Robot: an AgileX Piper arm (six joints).
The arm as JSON. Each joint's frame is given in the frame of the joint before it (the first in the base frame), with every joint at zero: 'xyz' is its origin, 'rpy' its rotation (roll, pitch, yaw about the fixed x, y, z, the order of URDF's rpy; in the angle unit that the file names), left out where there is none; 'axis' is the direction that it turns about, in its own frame. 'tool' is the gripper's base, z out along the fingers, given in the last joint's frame.
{
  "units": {
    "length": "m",
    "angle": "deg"
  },
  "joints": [
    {
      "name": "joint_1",
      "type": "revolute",
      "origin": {
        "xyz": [
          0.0,
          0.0,
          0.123
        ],
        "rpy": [
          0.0,
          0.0,
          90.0
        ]
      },
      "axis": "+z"
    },
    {
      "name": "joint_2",
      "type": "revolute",
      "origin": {
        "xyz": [
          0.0,
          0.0,
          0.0
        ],
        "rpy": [
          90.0,
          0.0,
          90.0
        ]
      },
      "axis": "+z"
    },
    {
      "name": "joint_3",
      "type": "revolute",
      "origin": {
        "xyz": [
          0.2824,
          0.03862,
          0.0
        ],
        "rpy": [
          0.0,
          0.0,
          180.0
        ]
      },
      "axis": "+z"
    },
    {
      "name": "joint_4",
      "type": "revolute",
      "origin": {
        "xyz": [
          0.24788,
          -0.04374,
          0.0
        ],
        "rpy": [
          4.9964,
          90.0,
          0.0
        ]
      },
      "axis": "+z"
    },
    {
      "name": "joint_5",
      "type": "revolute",
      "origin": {
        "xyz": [
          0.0,
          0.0,
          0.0
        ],
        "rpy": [
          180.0,
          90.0,
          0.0
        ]
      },
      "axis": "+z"
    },
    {
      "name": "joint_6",
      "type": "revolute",
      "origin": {
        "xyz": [
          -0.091,
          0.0,
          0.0
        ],
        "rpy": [
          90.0,
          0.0,
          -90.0
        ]
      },
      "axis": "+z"
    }
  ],
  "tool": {
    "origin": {
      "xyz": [
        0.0,
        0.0,
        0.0
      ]
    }
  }
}
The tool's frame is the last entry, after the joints.
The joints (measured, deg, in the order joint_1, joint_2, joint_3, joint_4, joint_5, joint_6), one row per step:
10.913, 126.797, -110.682, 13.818, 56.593, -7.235
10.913, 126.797, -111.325, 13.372, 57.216, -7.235
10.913, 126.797, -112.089, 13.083, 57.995, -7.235
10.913, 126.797, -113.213, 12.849, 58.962, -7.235
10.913, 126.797, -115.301, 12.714, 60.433, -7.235
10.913, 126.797, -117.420, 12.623, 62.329, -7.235
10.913, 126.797, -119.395, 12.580, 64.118, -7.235
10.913, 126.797, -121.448, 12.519, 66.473, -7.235
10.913, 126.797, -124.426, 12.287, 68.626, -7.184
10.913, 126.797, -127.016, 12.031, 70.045, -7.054
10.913, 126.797, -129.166, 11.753, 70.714, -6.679
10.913, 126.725, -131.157, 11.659, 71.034, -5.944
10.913, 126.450, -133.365, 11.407, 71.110, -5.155
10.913, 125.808, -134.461, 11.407, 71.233, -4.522
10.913, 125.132, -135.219, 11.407, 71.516, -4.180
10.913, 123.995, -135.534, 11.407, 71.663, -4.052
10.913, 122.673, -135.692, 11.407, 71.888, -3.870
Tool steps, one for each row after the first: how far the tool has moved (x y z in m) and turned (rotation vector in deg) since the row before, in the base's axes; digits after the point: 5 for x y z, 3 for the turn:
0.00035, -0.00039, 0.00270, -0.396, -0.115, 0.227
0.00027, -0.00018, 0.00327, -0.248, -0.054, 0.226
0.00056, -0.00002, 0.00498, -0.159, -0.216, 0.251
0.00120, 0.00031, 0.00954, 0.034, -0.659, 0.340
0.00028, 0.00025, 0.00946, 0.001, -0.274, 0.423
-0.00008, 0.00021, 0.00881, 0.024, -0.229, 0.392
-0.00111, 0.00004, 0.00883, -0.094, 0.232, 0.513
-0.00029, -0.00011, 0.01349, -0.053, -0.891, 0.412
-0.00012, -0.00023, 0.01195, 0.005, -1.198, 0.165
0.00026, -0.00029, 0.01020, 0.143, -1.421, -0.223
0.00006, -0.00010, 0.01031, 0.535, -1.535, -0.587
-0.00058, -0.00048, 0.01326, 0.562, -2.193, -0.703
-0.00246, -0.00046, 0.01082, 0.602, -1.411, -0.504
-0.00300, -0.00055, 0.00923, 0.374, -1.040, -0.226
-0.00469, -0.00089, 0.01093, 0.305, -1.249, -0.076
-0.00574, -0.00108, 0.01149, 0.322, -1.186, -0.102

